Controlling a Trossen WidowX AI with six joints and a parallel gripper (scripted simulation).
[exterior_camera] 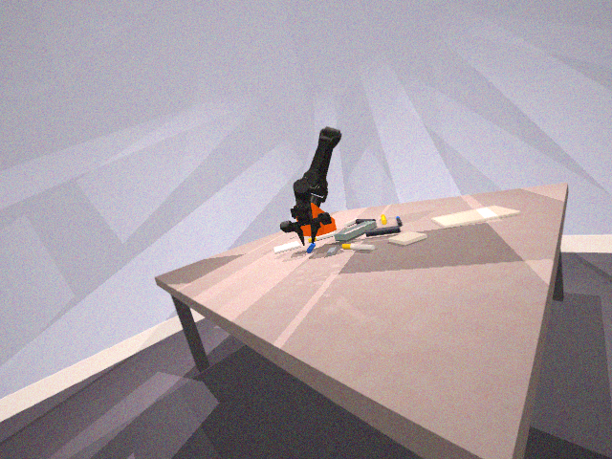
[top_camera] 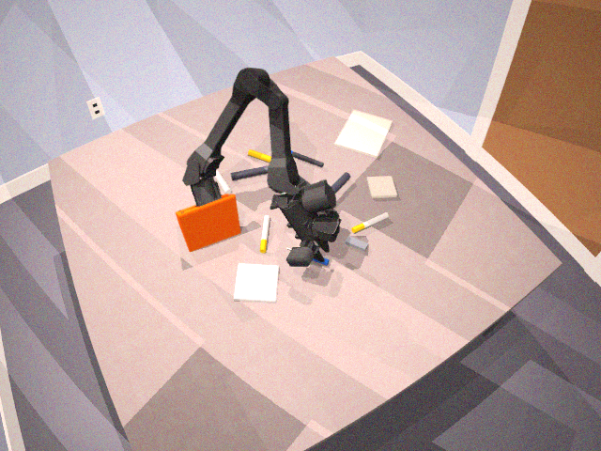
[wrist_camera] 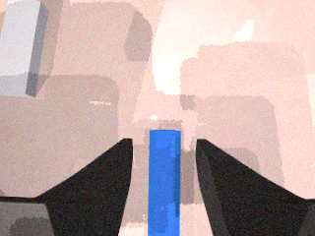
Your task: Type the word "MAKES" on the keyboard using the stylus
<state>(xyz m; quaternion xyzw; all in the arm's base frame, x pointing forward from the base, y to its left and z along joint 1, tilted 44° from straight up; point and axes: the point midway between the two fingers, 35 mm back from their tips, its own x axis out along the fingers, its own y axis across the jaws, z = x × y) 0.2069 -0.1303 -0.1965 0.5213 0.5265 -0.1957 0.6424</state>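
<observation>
My gripper tip is now 40 mm past the stylus, 60 mm to the right of it and 20 mm above it. From my gripper tip the other things lie so: grey block: 110 mm ahead, 10 mm to the left, 20 mm below; then white pad: 190 mm behind, 30 mm to the left, 20 mm below.
</observation>
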